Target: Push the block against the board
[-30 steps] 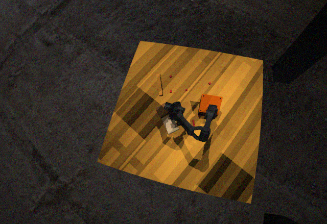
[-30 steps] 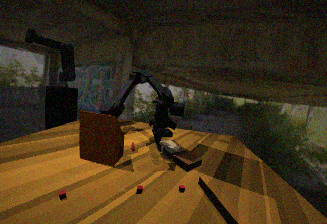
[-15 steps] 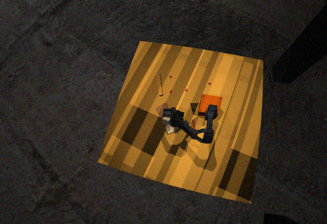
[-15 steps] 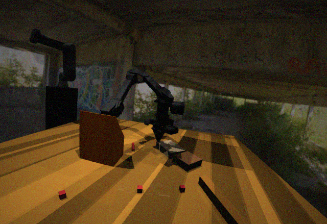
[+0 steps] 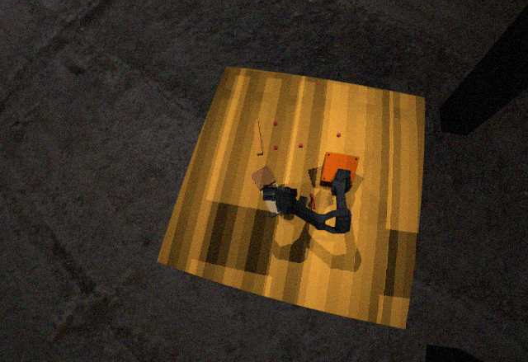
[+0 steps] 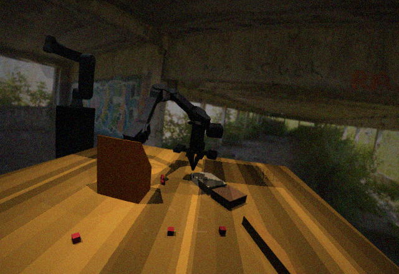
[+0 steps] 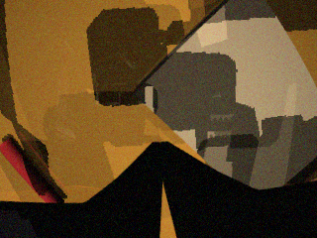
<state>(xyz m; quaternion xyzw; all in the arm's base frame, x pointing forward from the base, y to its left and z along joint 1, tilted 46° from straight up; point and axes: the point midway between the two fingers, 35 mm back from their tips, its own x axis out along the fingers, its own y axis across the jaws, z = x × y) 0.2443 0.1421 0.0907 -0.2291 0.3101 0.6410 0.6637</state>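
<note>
My gripper tip is 160 mm short of the flat brown square block, 110 mm to the left of it and 40 mm above it. Round my gripper tip: red peg: 120 mm behind, 50 mm below, 40 mm to the right.
</note>
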